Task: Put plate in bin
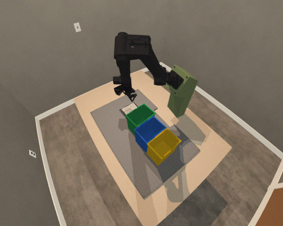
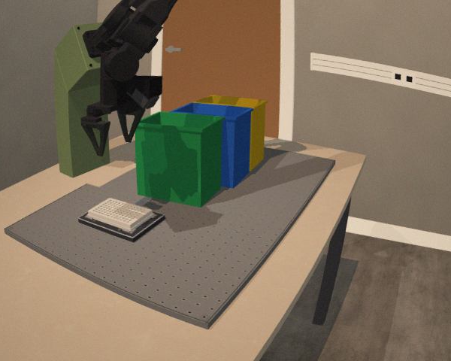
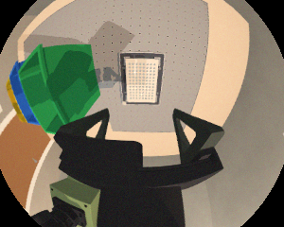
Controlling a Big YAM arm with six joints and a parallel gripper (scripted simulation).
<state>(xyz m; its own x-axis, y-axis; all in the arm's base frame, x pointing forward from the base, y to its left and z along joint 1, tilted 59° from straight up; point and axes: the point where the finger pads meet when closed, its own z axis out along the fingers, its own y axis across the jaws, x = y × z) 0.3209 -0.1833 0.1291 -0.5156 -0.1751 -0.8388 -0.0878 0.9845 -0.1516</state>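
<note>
Now: the white 96-well plate 15 cm below my hand. Round my hand: black plate nest (17 cm below); then blue bin (34 cm to the left, 8 cm below); then green bin (20 cm to the left, 8 cm below).
</note>
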